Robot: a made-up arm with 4 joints.
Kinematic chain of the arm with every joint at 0, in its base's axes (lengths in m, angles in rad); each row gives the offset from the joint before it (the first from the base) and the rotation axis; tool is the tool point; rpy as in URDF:
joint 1: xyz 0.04 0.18 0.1 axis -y
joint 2: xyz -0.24 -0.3 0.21 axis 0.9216 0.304 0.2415
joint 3: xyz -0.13 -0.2 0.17 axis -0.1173 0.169 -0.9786
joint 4: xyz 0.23 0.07 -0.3 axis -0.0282 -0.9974 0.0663
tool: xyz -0.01 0.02 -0.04 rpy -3.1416 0 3.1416
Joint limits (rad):
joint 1: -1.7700..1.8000
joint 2: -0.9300..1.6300
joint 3: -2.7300..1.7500
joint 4: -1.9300..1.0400
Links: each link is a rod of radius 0.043 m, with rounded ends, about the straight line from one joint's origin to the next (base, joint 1, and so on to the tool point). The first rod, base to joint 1, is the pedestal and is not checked.
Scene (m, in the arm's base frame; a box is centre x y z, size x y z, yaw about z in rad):
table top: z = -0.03
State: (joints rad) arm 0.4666 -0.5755 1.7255 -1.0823
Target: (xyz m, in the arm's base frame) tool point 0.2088 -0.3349 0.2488
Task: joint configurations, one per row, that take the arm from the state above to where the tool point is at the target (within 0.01 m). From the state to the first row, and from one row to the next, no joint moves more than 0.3 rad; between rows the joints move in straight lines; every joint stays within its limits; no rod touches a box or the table.
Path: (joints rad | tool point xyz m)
1: 0.1870 -0.5554 1.5406 -1.0649 | -0.3937 -0.5134 0.2439
2: -0.0926 -0.5354 1.3557 -1.0475 | -0.2939 -0.5083 0.3465
3: -0.3721 -0.5153 1.1708 -1.0302 | -0.1774 -0.4953 0.4044
4: -0.6517 -0.4952 0.9859 -1.0128 | -0.0616 -0.4749 0.4194
5: -0.9313 -0.4752 0.8009 -0.9954 | 0.0398 -0.4476 0.3998
6: -1.2109 -0.4551 0.6160 -0.9780 | 0.1189 -0.4144 0.3572
7: -1.4904 -0.4351 0.4311 -0.9607 | 0.1741 -0.3764 0.3036
8: -1.7700 -0.4150 0.2462 -0.9433 | 0.2088 -0.3349 0.2488

